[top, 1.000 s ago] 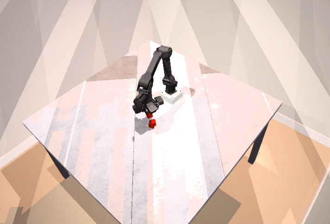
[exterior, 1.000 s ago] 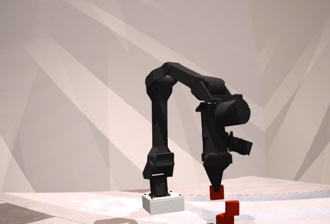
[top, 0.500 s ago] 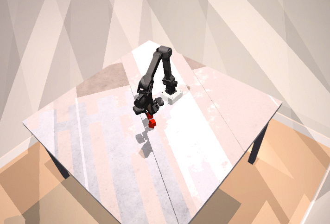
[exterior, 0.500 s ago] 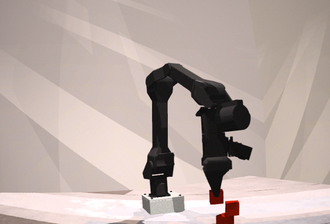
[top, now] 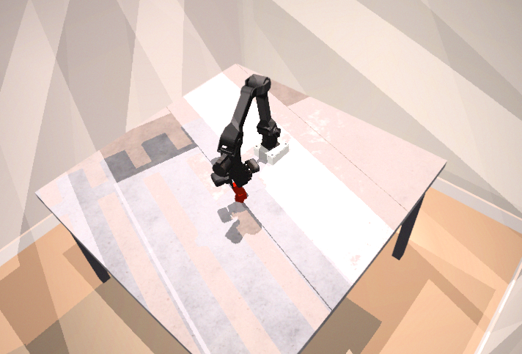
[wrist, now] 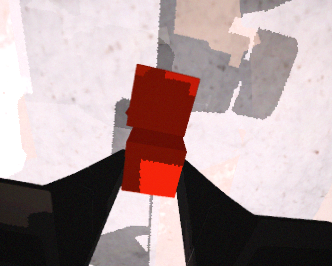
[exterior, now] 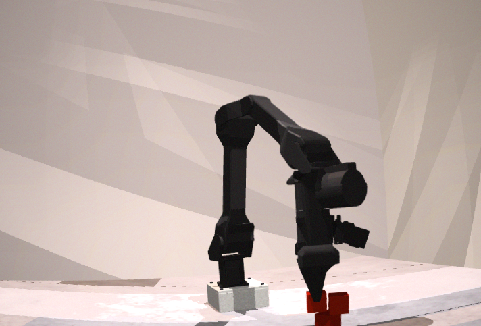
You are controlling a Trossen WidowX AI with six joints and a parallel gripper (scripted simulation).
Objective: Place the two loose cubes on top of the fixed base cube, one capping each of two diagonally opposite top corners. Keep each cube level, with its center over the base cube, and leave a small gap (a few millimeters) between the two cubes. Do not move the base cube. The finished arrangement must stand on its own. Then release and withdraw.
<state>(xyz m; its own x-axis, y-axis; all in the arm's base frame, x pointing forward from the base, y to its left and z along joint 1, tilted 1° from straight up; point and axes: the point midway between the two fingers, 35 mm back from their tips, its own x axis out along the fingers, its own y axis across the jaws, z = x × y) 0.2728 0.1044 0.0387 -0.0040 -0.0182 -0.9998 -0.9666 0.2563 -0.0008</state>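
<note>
Right now my gripper tip is 20 mm to the right of the red base cube and 40 mm above it.
</note>
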